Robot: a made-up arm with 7 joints. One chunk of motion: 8 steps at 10 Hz.
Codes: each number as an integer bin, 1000 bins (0 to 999) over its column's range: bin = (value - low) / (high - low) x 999, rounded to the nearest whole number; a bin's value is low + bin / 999 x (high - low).
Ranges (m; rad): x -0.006..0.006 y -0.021..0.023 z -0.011..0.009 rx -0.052..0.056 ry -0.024..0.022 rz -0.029..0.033
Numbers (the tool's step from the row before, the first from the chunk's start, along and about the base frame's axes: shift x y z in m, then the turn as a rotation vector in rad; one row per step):
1: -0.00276 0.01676 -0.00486 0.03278 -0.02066 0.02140
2: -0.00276 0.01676 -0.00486 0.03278 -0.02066 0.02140
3: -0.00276 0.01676 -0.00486 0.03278 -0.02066 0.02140
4: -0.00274 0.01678 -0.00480 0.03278 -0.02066 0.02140
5: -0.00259 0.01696 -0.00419 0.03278 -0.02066 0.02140
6: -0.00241 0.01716 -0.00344 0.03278 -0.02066 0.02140
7: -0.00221 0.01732 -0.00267 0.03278 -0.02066 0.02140
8: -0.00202 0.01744 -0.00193 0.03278 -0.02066 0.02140
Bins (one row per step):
1: 270 857 307 784 73 812
2: 270 857 307 784 73 812
3: 270 857 307 784 73 812
4: 271 858 310 784 73 812
5: 284 862 340 784 73 812
6: 299 866 378 784 73 812
7: 316 870 416 784 73 812
8: 331 873 453 784 73 812

